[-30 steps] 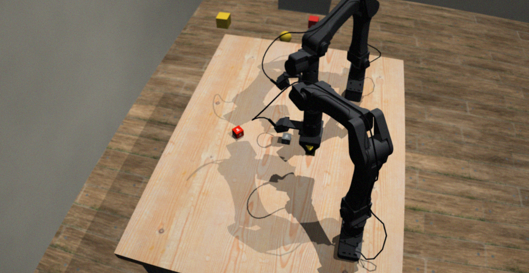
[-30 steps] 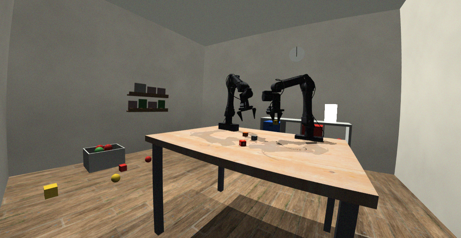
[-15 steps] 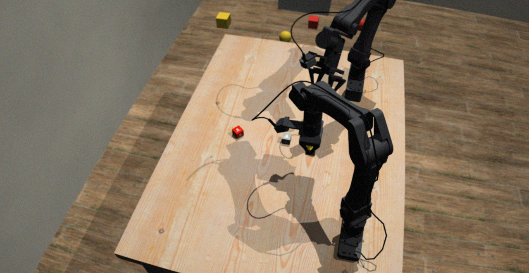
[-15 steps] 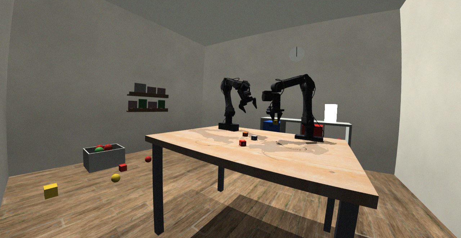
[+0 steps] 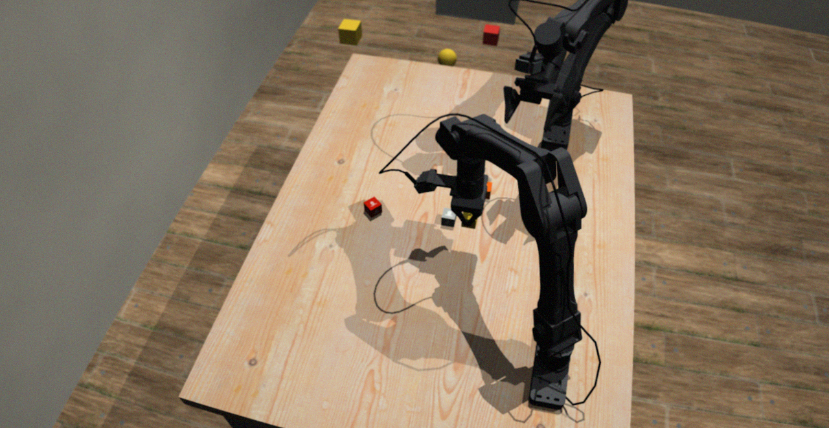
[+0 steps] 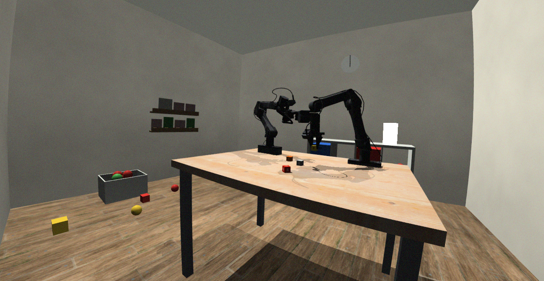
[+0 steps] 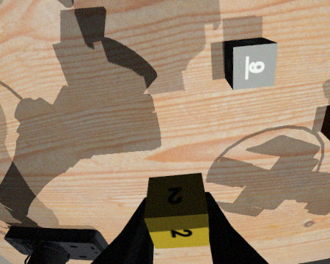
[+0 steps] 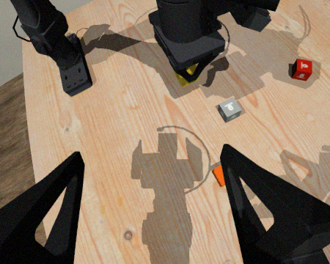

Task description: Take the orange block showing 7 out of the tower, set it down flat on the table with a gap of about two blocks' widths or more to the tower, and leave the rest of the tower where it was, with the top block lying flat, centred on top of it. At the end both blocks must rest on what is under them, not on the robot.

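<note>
The grey block showing 9 lies 90 mm below my left hand, 70 mm to the right of it and 50 mm ahead of it. The rest, counted from my left hand: orange block showing 7 (170 mm to the right, 90 mm below, 30 mm behind); yellow block showing 2 (right at my left hand).
</note>
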